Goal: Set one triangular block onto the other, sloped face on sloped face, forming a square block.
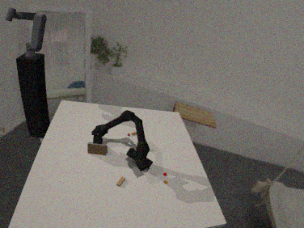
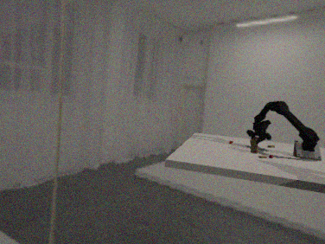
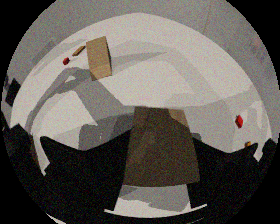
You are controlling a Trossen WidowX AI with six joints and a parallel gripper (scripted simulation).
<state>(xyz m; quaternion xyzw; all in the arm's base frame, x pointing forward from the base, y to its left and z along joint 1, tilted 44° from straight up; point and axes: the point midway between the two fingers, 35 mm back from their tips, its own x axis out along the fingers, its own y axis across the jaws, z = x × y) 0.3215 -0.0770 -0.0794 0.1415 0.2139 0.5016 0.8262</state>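
The tan triangular block is 1 cm above my gripper tip. Also, from my gripper tip: yellow piece (17 cm to the right, 16 cm ahead, 3 cm below).
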